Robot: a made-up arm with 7 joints. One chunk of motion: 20 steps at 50 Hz.
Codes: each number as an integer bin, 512 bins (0 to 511) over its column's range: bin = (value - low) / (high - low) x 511, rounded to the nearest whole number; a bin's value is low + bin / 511 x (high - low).
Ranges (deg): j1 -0.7..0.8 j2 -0.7..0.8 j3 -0.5..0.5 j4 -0.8..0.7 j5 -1.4..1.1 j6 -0.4..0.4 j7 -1..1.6
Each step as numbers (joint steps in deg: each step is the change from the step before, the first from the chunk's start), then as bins.
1 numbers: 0.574 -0.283 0.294 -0.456 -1.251 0.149 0.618
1 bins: 434 142 406 117 30 351 318
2 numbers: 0.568 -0.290 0.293 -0.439 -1.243 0.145 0.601
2 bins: 432 140 405 123 32 348 315
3 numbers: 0.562 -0.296 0.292 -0.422 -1.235 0.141 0.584
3 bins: 430 138 405 129 34 346 311
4 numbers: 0.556 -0.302 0.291 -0.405 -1.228 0.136 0.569
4 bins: 428 136 404 135 35 342 308
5 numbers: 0.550 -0.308 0.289 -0.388 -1.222 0.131 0.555
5 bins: 426 134 403 140 36 339 306
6 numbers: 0.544 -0.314 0.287 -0.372 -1.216 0.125 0.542
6 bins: 424 131 402 146 38 335 303
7 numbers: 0.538 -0.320 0.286 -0.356 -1.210 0.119 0.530
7 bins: 422 129 402 151 39 332 301
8 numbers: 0.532 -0.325 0.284 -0.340 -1.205 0.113 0.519
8 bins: 420 128 401 157 40 328 299
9 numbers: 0.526 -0.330 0.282 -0.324 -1.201 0.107 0.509
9 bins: 418 126 400 162 41 324 297
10 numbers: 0.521 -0.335 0.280 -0.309 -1.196 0.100 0.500
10 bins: 416 124 399 167 42 319 295
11 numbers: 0.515 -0.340 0.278 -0.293 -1.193 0.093 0.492
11 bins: 414 123 398 173 42 315 293
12 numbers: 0.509 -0.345 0.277 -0.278 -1.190 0.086 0.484
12 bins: 412 121 397 178 43 310 292
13 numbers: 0.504 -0.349 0.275 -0.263 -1.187 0.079 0.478
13 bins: 410 120 396 183 44 306 290
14 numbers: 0.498 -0.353 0.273 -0.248 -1.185 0.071 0.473
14 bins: 408 118 395 188 44 301 290
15 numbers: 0.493 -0.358 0.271 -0.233 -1.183 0.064 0.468
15 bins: 406 117 394 193 44 296 289
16 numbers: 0.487 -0.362 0.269 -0.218 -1.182 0.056 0.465
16 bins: 404 115 393 198 45 291 288
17 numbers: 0.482 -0.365 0.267 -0.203 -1.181 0.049 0.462
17 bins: 403 114 392 203 45 287 287
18 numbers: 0.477 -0.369 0.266 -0.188 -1.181 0.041 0.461
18 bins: 401 113 391 208 45 282 287
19 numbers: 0.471 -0.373 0.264 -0.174 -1.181 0.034 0.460
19 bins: 399 111 390 213 45 277 287
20 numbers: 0.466 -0.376 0.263 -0.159 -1.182 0.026 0.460
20 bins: 397 110 390 218 45 272 287
